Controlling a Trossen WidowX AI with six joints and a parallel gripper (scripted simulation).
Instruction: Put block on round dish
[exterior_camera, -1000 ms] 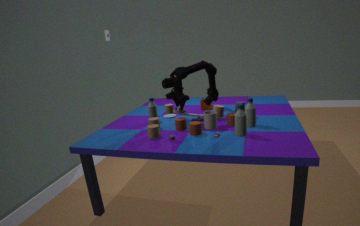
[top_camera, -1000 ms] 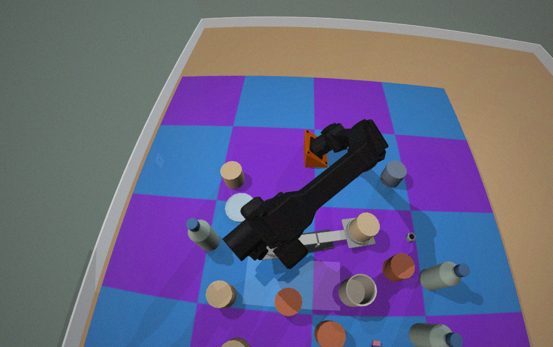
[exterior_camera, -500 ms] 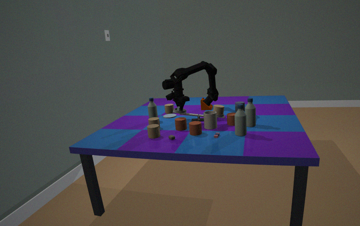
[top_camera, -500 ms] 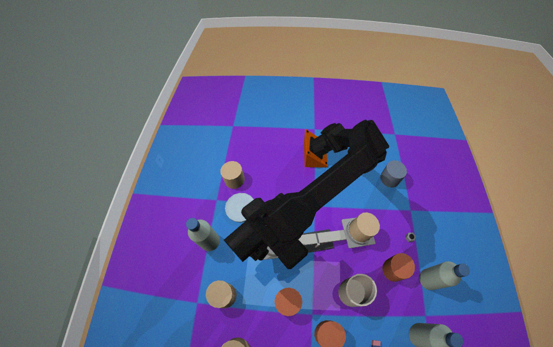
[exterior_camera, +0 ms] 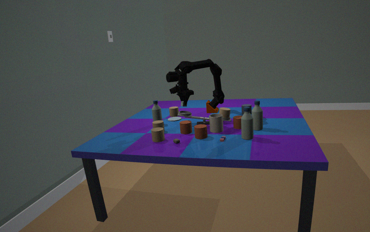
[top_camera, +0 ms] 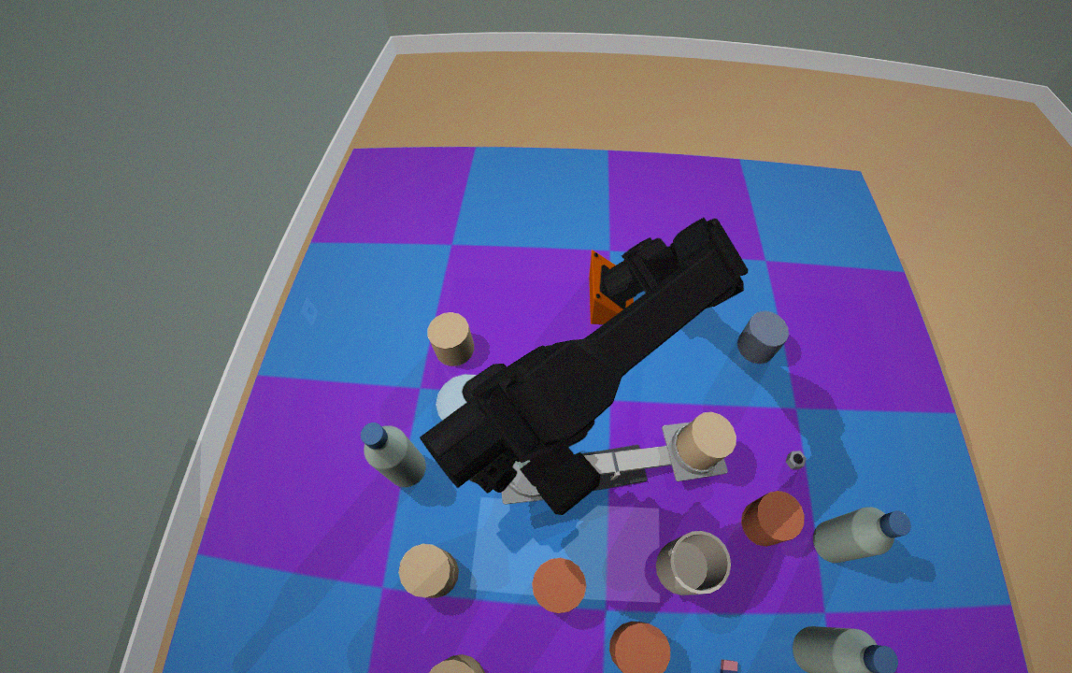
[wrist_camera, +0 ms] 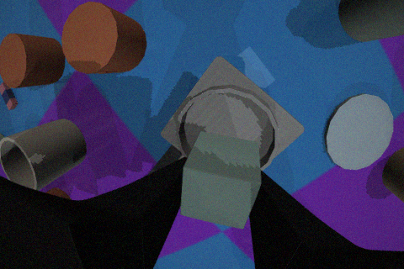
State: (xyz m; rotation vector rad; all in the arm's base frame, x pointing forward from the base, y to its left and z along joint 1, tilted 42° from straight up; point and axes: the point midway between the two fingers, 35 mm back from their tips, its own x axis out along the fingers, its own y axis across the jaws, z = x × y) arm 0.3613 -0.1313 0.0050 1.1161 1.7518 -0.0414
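Now: gripper tip 130 mm to the left of the round dish, 130 mm above it and 120 mm past it. Round my gripper tip: pale green block: 10 mm above; then nut: 420 mm to the left, 130 mm below, 80 mm behind; then grey cylinder: 380 mm to the left, 280 mm behind, 100 mm below.
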